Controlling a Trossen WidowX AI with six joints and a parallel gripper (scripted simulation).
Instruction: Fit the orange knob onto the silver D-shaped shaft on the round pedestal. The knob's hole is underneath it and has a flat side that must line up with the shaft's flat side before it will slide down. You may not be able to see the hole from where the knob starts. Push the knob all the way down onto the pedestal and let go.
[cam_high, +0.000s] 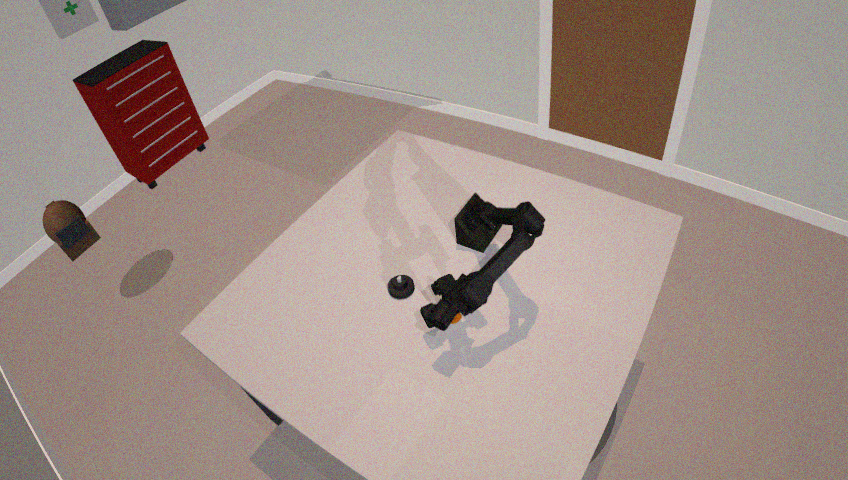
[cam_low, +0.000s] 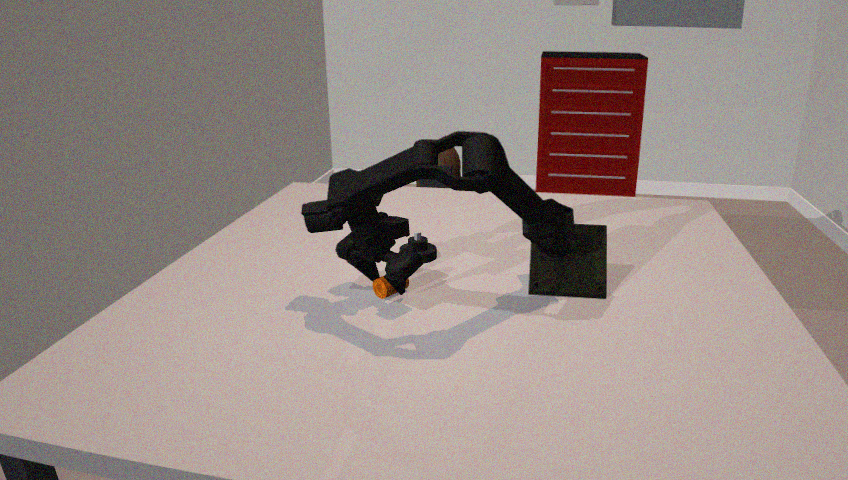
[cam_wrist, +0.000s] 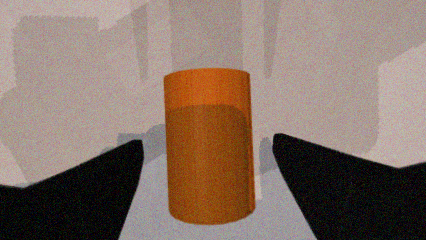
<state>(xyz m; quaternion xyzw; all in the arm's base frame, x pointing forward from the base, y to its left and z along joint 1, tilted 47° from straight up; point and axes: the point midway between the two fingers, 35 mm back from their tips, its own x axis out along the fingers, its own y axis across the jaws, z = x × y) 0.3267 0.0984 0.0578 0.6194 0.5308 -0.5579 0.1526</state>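
Now: gripper tip 10 mm to the right of the orange knob, 10 mm below it and 10 mm short of it. From my gripper tip the other things lie so: round black pedestal: 190 mm to the right, 20 mm behind, 20 mm above.
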